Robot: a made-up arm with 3 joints. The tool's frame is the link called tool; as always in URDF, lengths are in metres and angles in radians. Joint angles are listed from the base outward. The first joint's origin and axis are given. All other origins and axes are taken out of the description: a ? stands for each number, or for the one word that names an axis. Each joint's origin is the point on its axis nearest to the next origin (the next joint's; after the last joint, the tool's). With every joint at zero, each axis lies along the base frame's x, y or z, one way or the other. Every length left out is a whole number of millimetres.
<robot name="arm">
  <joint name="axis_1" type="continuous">
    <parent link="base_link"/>
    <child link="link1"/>
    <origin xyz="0 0 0.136" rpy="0 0 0"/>
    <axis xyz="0 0 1"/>
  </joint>
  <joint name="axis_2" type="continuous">
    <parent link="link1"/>
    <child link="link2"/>
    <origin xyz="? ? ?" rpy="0 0 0"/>
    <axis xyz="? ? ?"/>
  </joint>
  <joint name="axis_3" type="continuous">
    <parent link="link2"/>
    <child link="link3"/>
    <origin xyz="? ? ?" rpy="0 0 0"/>
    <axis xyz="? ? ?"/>
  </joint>
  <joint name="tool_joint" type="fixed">
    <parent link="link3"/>
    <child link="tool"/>
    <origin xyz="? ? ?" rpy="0 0 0"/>
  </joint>
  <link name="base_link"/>
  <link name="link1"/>
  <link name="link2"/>
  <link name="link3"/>
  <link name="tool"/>
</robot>
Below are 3 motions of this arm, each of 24 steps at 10 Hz.
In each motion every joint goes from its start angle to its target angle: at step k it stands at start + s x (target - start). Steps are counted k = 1, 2, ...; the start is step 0. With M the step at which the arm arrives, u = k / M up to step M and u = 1 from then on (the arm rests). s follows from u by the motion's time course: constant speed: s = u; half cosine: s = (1 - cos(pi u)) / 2; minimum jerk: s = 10 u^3 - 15 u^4 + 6 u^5.
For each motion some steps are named. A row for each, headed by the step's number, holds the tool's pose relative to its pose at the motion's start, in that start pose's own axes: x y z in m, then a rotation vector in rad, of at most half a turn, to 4 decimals.
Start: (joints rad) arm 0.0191 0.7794 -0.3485
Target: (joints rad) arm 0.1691 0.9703 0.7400
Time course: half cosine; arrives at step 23
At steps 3, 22, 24:
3: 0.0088 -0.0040 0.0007 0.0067 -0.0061 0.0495
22: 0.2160 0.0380 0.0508 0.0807 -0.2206 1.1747
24: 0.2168 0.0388 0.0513 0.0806 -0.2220 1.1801

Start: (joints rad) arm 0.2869 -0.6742 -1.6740
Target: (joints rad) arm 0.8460 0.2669 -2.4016
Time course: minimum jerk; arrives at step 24
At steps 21, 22, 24:
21: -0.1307 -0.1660 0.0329 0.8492 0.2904 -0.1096
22: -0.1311 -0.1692 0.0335 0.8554 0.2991 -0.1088
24: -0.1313 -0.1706 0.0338 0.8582 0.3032 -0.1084

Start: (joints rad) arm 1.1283 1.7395 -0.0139
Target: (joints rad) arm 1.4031 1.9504 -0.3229
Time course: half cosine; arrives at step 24
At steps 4, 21, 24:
4: -0.0052 0.0003 0.0005 0.0185 -0.0137 -0.0239
21: -0.0717 0.0120 0.0015 0.2860 -0.1586 -0.3653
24: -0.0742 0.0128 0.0014 0.2981 -0.1631 -0.3806

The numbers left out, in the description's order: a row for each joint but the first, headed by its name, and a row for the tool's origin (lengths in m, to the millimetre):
axis_2: xyz -0.007 0.087 0, axis 0 -1 0
axis_3: xyz 0.278 0 0.058, axis 0 0 1
tool: xyz -0.098 -0.199 0

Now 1 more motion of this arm.
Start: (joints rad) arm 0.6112 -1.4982 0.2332
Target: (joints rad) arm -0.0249 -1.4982 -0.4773
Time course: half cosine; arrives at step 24
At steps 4, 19, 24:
4: -0.0104 0.0023 -0.0054 0.0416 -0.0088 -0.0507
19: -0.1072 0.0760 -0.0402 0.5776 0.0494 -0.6609
24: -0.1147 0.0877 -0.0378 0.6446 0.0791 -0.7322

